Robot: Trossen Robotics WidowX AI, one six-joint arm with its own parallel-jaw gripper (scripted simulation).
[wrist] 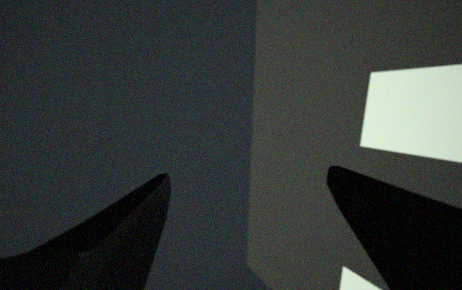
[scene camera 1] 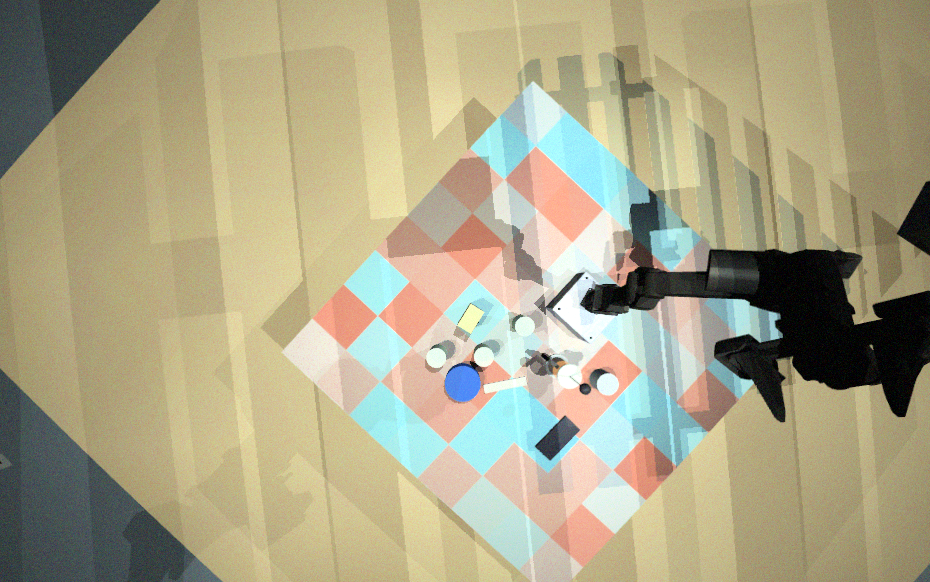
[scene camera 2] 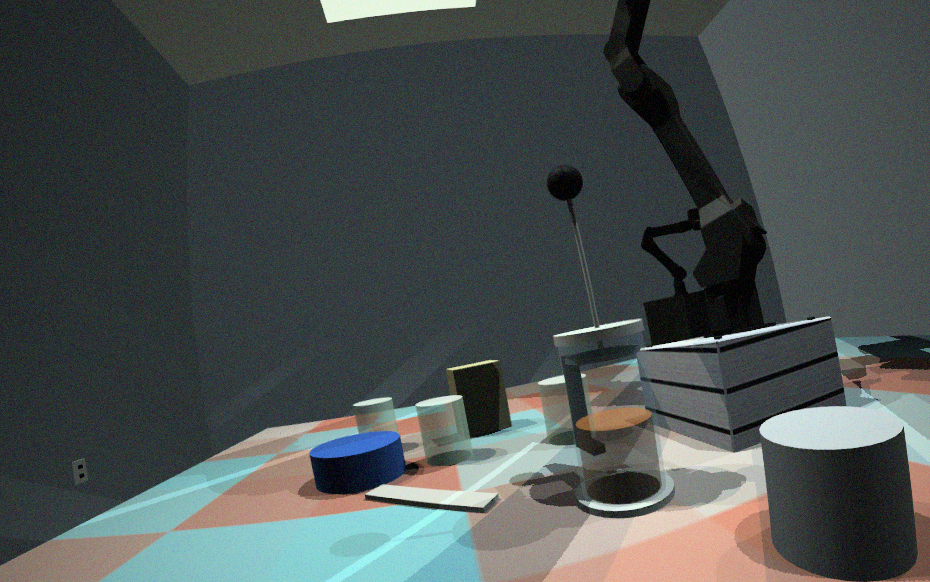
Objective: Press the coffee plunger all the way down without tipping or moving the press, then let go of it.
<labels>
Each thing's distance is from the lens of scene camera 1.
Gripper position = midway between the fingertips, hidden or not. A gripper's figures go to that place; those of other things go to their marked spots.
my gripper (scene camera 1: 833, 418): 47 cm
coffee press (scene camera 1: 569, 376): 109 cm
blue puck (scene camera 1: 462, 383): 115 cm
</labels>
